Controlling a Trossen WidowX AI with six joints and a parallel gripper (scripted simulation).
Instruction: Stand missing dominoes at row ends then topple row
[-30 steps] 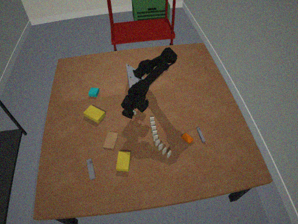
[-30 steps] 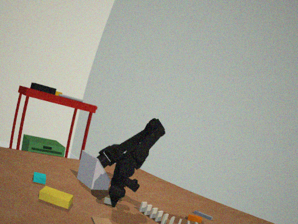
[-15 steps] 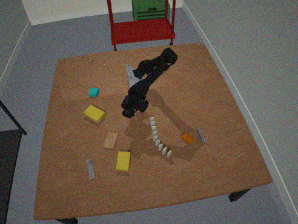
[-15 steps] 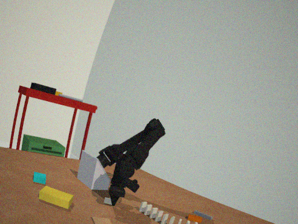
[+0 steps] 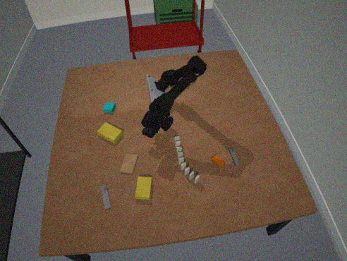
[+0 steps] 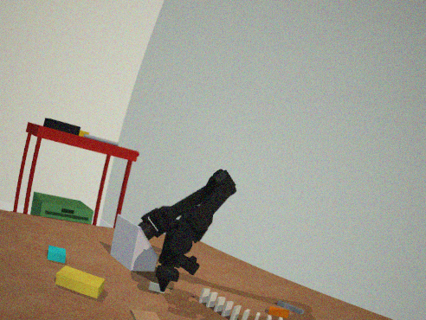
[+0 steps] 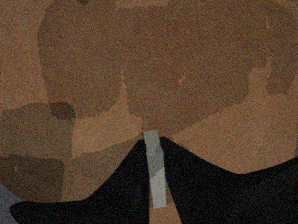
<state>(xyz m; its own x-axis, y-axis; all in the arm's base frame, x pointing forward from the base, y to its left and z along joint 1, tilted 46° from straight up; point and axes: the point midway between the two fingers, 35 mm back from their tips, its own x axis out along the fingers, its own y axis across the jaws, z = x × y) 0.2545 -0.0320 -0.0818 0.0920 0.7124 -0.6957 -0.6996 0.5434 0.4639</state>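
The tan block is 150 mm ahead of my gripper tip and 190 mm to the right of it. The rest, counted from my gripper tip: yellow block: 60 mm behind, 250 mm to the right, 10 mm above; then teal block: 260 mm behind, 230 mm to the right, 10 mm above; then orange block: 270 mm ahead, 250 mm to the left.
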